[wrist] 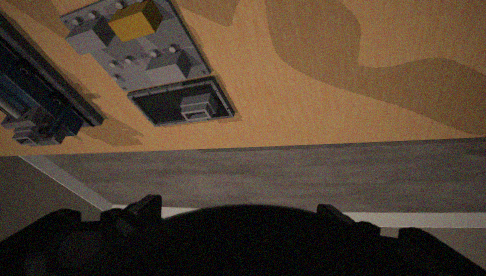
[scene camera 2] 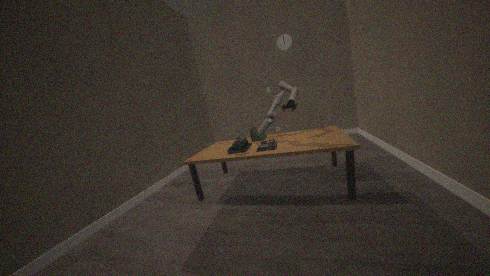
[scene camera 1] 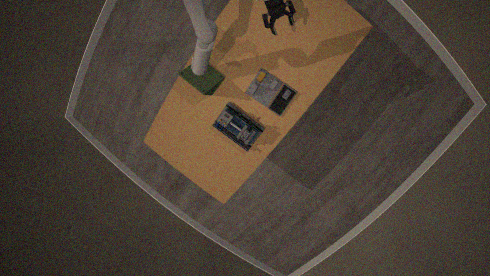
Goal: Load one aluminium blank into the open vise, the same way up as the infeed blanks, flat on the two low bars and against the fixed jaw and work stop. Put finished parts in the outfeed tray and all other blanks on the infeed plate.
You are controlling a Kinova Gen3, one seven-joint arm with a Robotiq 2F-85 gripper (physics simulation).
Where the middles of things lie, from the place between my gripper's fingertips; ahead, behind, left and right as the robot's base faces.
Right now my hand is 31 cm above the grey infeed plate (wrist: 171,30), 25 cm to the left of it and 8 cm short of it. From my hand the other things lie so: dark outfeed tray (wrist: 162,107): 31 cm below, 24 cm to the right, 22 cm ahead.
